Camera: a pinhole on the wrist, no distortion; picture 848 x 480 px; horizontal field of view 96.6 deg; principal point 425.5 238.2 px. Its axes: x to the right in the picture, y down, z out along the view. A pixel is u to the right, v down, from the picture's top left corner.
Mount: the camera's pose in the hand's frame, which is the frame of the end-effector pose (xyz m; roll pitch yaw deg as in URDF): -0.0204 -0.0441 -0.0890 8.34 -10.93 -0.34
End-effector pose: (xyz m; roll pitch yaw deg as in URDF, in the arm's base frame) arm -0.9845 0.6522 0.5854 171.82 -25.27 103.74
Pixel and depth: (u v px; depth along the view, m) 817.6 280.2 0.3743
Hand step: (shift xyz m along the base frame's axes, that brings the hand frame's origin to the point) -0.1064 0.4014 -0.2010
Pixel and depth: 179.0 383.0 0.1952
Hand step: 0.0453 -0.1223 -0.1562
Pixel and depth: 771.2 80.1 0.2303
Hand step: -0.1948 0.1684 -0.1045
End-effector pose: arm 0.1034 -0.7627 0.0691 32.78 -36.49 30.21
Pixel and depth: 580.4 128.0 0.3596
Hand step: 0.1379 -0.2861 0.1325
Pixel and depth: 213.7 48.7 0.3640
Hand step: -0.0367 -0.4151 -0.1547
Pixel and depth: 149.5 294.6 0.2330
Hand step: -0.1493 -0.1969 -0.0821
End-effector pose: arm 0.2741 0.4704 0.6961 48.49 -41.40 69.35
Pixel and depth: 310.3 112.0 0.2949
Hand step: 0.1938 -0.1839 -0.1276
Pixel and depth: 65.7 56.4 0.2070
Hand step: 0.1029 -0.1775 -0.2320
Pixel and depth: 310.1 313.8 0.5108
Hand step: 0.1546 -0.4518 0.0063
